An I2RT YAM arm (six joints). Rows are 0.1 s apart.
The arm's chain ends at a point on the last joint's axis. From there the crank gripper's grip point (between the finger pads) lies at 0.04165 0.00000 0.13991 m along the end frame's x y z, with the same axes.
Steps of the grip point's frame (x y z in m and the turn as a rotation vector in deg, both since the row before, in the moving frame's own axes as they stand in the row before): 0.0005 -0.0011 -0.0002 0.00 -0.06 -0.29; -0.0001 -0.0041 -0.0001 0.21 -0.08 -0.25; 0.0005 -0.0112 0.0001 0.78 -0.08 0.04; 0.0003 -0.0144 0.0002 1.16 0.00 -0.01; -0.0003 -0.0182 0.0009 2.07 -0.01 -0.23; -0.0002 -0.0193 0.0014 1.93 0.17 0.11
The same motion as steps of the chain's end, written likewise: 0.0006 -0.0009 -0.0002 0.00 -0.06 -0.29; 0.0001 -0.0034 -0.0002 0.21 -0.08 -0.25; 0.0007 -0.0093 0.0001 0.78 -0.08 0.04; 0.0003 -0.0116 0.0002 1.16 0.00 -0.01; -0.0003 -0.0130 0.0010 2.07 -0.01 -0.23; -0.0006 -0.0147 0.0016 1.93 0.17 0.11
